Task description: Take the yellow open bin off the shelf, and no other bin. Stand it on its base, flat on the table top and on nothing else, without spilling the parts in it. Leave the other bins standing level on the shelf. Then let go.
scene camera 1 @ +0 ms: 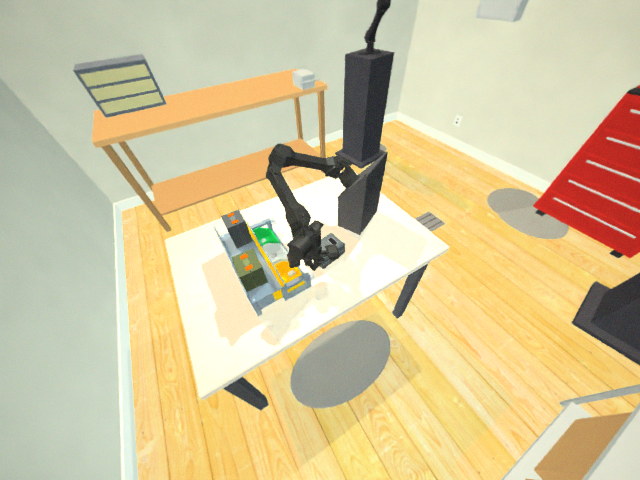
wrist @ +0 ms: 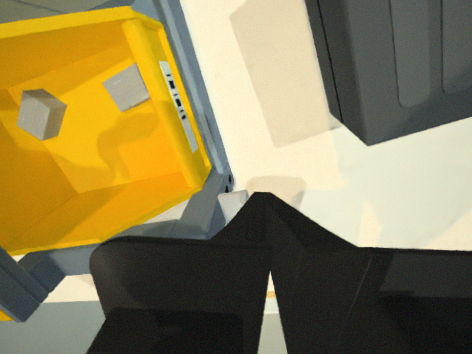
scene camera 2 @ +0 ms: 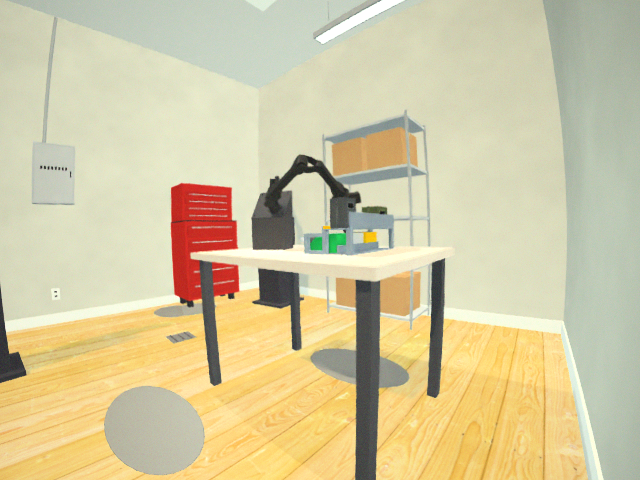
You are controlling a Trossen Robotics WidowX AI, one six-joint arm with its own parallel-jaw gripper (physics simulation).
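Places are measured from the arm's base along level axes (x ahead, y right, z down), in metres.
Pixels of known places: gripper, fingertip midpoint: (scene camera 1: 313,270) (wrist: 261,200); arm's base, origin of the base link: (scene camera 1: 353,182) (scene camera 2: 274,208).
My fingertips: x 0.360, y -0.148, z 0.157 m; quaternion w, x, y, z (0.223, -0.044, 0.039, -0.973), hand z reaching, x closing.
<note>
Ahead of a thing's pixels: the offset from my fingertips to its top centre. Level surfaces: height alone.
The yellow open bin {dy +0.064, dx +0.100, dz -0.013 m} (scene camera 1: 287,270) (scene camera 2: 369,236) (wrist: 65,165) is in the lower tier of the blue-grey shelf (scene camera 1: 258,304) (scene camera 2: 371,221) (wrist: 200,215), at one end. In the wrist view two grey parts lie inside it, and a labelled wall faces the shelf's rail. A green bin {dy +0.293, dx +0.065, dz -0.013 m} (scene camera 1: 266,236) (scene camera 2: 337,241) is at the shelf's other end, with a pale bin {dy +0.182, dx +0.081, dz -0.013 m} (scene camera 1: 273,252) between. My gripper (scene camera 1: 314,266) (wrist: 261,200) is shut and empty, above and beside the yellow bin's corner, outside the bin in the wrist view. Its fingers are hidden in scene camera 2.
A dark grey box {dy +0.310, dx +0.138, dz -0.156 m} (scene camera 1: 235,227) (scene camera 2: 339,212) and an olive box {dy +0.109, dx +0.199, dz -0.131 m} (scene camera 1: 249,273) (scene camera 2: 374,209) stand on the shelf's upper level. A dark grey object (scene camera 1: 333,246) (wrist: 370,65) stands on the white table {dz +0.068 m} (scene camera 1: 206,361) (scene camera 2: 413,254), close beside the gripper.
</note>
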